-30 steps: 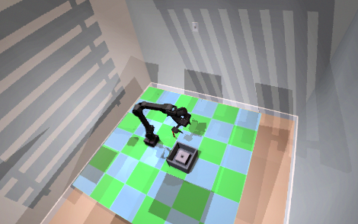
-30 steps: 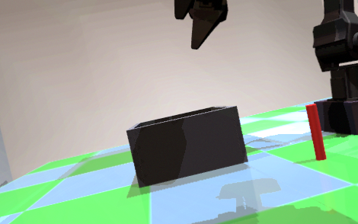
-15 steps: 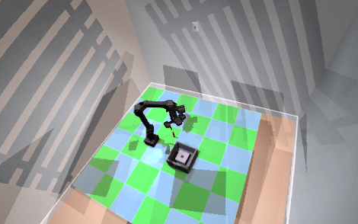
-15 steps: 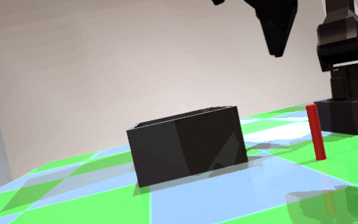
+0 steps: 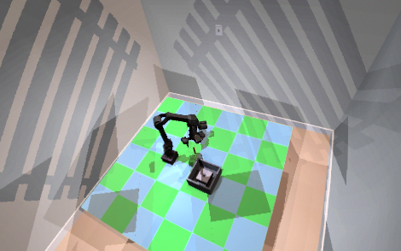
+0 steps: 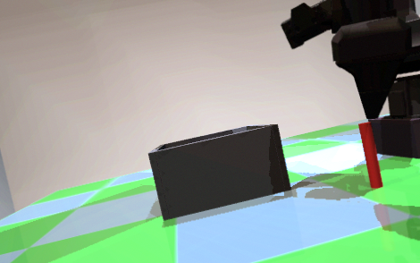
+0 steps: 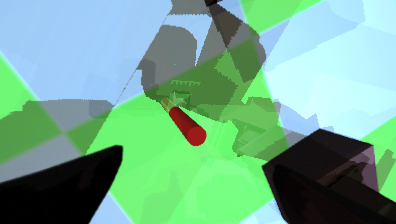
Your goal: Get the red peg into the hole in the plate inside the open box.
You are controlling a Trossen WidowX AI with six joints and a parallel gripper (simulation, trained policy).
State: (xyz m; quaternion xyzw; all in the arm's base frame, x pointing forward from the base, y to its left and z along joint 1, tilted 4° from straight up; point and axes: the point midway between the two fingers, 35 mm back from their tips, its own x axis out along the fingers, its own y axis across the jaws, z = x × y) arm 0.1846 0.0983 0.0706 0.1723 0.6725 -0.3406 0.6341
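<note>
Right now my gripper tip is 1 cm to the left of the red peg and 6 cm above it. Round my gripper tip: pale plate (14 cm ahead, 21 cm to the right, 5 cm below); dark box (14 cm ahead, 21 cm to the right, 7 cm below).
</note>
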